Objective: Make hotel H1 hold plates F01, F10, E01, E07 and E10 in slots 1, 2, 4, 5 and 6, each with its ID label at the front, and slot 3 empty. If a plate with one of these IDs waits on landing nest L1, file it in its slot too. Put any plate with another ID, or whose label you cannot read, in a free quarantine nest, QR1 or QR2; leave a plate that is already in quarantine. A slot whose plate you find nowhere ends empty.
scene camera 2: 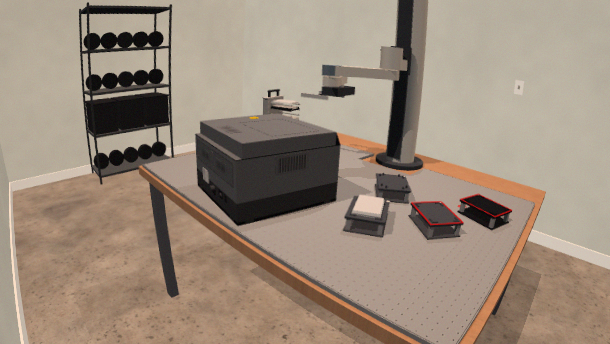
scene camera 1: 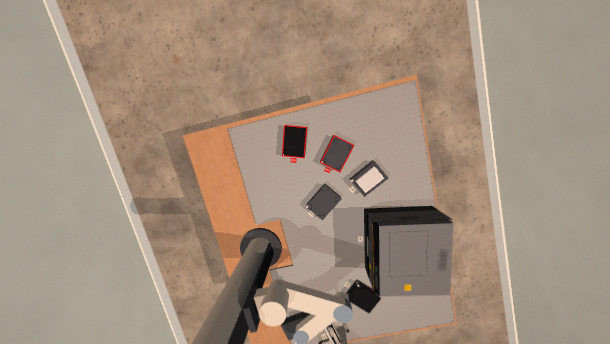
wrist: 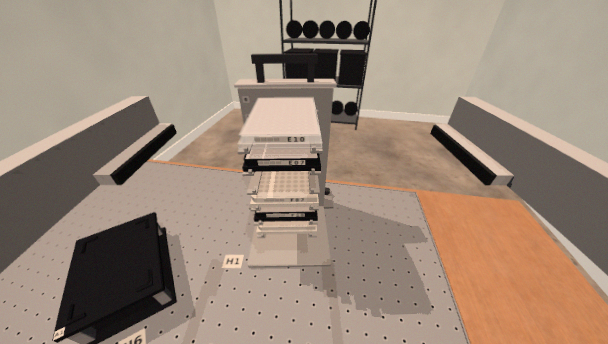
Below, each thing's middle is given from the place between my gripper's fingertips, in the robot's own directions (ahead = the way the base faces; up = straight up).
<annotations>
The hotel H1 [wrist: 323, 96] is 21 cm to the right of my hand, 17 cm below it and 7 cm ahead of it. Also, from my hand: large grey instrument [scene camera 1: 434, 214]: 56 cm ahead, 31 cm to the left, 19 cm below; black nest N6 [wrist: 101, 282]: 29 cm ahead, 25 cm below.
</annotations>
